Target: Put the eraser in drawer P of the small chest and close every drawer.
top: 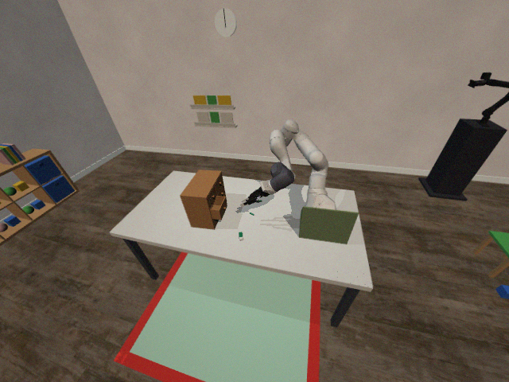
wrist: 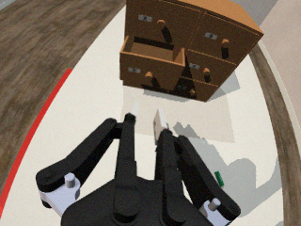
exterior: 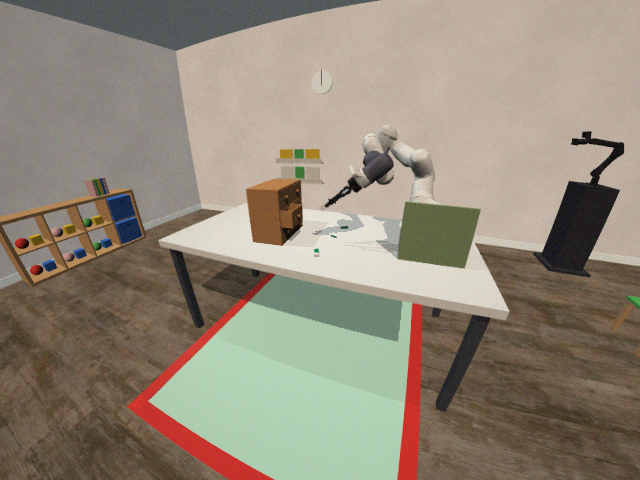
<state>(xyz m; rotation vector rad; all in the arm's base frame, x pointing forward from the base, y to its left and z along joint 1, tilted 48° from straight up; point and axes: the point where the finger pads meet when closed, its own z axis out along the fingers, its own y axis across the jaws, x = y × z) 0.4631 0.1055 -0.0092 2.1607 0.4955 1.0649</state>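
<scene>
Right now the green eraser is 10 mm ahead of my hand, 130 mm to the left of it and 220 mm below it. The rest, counted from my hand: small green stick (110 mm to the right, 220 mm below).
</scene>
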